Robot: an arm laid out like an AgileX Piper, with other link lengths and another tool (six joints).
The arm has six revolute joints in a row. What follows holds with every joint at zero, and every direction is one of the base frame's.
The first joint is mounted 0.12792 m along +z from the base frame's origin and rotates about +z.
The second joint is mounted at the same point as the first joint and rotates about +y.
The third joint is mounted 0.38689 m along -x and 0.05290 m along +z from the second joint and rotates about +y.
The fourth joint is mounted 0.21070 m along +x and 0.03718 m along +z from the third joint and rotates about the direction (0.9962, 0, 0.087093).
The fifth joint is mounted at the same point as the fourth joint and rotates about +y.
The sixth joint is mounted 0.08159 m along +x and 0.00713 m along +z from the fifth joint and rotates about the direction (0.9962, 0, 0.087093).
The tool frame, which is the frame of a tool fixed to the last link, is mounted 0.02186 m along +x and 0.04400 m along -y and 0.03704 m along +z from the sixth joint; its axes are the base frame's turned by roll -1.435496, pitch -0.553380 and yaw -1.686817 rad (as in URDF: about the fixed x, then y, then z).
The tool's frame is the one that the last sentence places.
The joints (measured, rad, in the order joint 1, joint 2, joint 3, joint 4, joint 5, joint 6), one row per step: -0.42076 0.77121 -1.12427 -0.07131 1.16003 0.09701; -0.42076 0.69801 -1.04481 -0.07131 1.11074 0.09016; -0.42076 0.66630 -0.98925 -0.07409 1.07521 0.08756; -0.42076 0.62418 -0.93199 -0.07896 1.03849 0.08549; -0.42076 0.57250 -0.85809 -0.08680 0.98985 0.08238; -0.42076 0.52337 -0.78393 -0.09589 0.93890 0.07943; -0.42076 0.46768 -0.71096 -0.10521 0.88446 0.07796; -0.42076 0.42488 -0.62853 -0.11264 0.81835 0.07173; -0.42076 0.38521 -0.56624 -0.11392 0.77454 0.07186; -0.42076 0.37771 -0.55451 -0.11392 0.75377 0.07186; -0.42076 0.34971 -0.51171 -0.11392 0.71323 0.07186; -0.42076 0.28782 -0.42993 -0.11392 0.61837 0.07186
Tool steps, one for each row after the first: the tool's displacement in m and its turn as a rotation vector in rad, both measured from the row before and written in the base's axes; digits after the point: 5 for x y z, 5 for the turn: -0.01715 0.00819 -0.01497 -0.02348 -0.03601 0.00757; -0.00541 0.00249 -0.01146 -0.00980 -0.00812 0.00283; -0.00839 0.00368 -0.01198 -0.01530 -0.01652 0.00193; -0.00948 0.00412 -0.01593 -0.02093 -0.01915 0.00262; -0.00813 0.00354 -0.01638 -0.02188 -0.01813 0.00281; -0.00929 0.00414 -0.01642 -0.02582 -0.02873 0.00284; -0.00428 0.00245 -0.01829 -0.02377 -0.01739 0.00775; -0.00494 0.00267 -0.01543 -0.01081 -0.01808 0.00434; -0.00057 0.00051 -0.00160 -0.00727 -0.01472 0.00228; -0.00305 0.00187 -0.00976 -0.01147 -0.02278 0.00446; -0.00682 0.00428 -0.01750 -0.03270 -0.06683 0.01047
